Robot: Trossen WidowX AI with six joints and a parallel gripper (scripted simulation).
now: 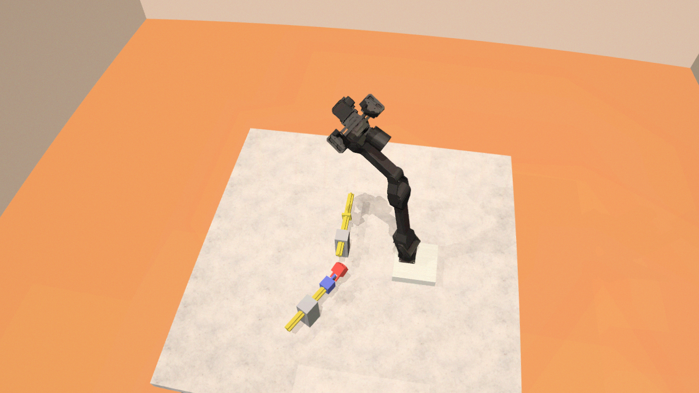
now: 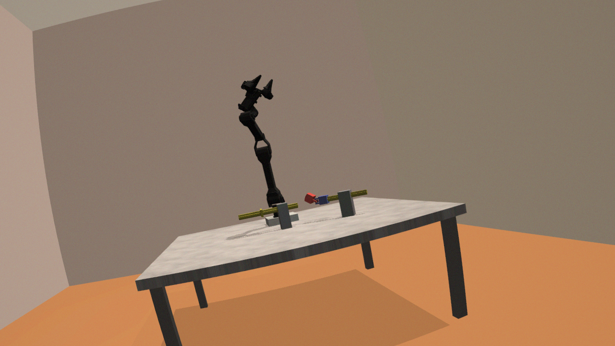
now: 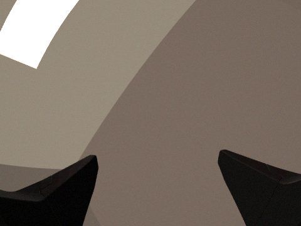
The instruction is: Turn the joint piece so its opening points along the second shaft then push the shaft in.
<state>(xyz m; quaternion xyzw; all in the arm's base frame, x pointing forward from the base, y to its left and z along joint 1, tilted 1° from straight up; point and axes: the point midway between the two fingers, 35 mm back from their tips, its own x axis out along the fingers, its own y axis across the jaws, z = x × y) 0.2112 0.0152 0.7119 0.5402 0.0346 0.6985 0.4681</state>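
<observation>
My gripper tip is 4 cm short of the red joint piece, 9 cm to the right of it and 66 cm above it.
</observation>
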